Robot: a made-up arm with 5 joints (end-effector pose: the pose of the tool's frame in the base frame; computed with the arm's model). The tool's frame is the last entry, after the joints.
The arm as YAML. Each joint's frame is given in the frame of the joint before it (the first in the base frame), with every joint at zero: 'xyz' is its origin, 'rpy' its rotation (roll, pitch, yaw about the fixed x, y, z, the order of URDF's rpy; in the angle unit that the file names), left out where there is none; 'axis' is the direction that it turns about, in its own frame. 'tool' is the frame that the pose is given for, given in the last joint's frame.
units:
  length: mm
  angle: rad
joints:
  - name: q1
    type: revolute
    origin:
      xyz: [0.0, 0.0, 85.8]
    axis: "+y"
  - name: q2
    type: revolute
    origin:
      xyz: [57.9, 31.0, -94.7]
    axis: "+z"
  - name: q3
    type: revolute
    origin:
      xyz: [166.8, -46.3, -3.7]
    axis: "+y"
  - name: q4
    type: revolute
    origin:
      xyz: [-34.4, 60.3, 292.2]
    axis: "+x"
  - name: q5
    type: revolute
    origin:
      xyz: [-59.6, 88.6, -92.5]
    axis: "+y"
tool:
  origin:
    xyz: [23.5, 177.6, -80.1]
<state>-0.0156 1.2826 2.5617 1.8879 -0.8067</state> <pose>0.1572 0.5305 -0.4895 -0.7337 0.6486 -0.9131</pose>
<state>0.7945 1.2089 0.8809 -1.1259 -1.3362</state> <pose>-0.0071 0.2080 -0.0230 0.6142 -0.2730 2.0131</pose>
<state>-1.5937 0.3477 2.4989 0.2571 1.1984</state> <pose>0.1713 0.4662 0.4446 0.1043 2.0520 -0.3193</pose>
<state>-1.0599 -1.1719 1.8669 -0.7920 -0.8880</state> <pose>0.1897 -0.0970 0.2472 0.4483 -0.2052 -0.0533</pose>
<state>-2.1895 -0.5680 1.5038 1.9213 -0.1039</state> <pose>-0.4348 -0.3097 0.6897 2.4279 -0.3671 0.6970</pose>
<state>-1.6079 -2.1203 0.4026 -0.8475 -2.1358</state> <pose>0.0117 -0.1927 0.2040 -0.6182 -1.6601 -1.8959</pose>
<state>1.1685 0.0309 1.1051 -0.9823 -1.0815</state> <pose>0.0121 0.1070 -0.1545 0.1271 1.0775 1.0593</pose>
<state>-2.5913 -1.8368 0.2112 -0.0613 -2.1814</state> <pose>-0.3184 -0.2138 0.1011 -0.5723 1.2242 1.9352</pose>
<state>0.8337 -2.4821 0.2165 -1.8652 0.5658</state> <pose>-0.0839 0.1680 0.1965 0.7120 -2.0544 1.3365</pose>
